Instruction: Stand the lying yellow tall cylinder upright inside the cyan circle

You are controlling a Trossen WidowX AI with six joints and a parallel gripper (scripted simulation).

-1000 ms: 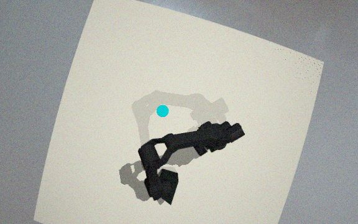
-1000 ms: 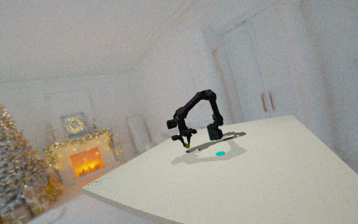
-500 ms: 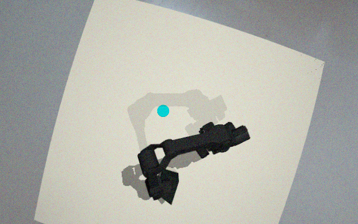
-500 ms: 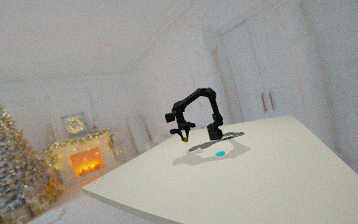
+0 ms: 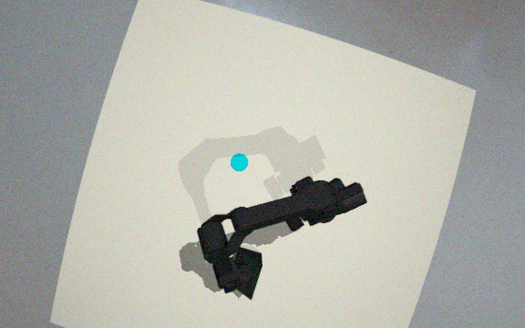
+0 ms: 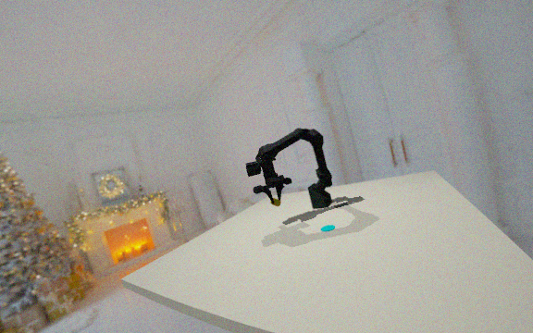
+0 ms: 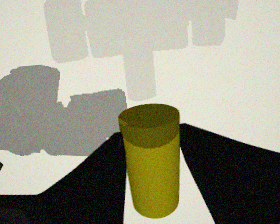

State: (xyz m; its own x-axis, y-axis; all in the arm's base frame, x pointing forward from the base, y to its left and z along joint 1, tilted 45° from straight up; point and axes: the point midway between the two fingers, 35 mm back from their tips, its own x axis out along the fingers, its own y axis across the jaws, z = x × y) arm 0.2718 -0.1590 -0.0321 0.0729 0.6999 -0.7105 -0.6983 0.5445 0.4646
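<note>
Now: gripper tip 20 mm past the yellow tall cylinder and 10 mm to the left of it. From my gripper tip the other things lie so: cyan circle: 60 mm ahead, 240 mm to the left, 130 mm below.
</note>
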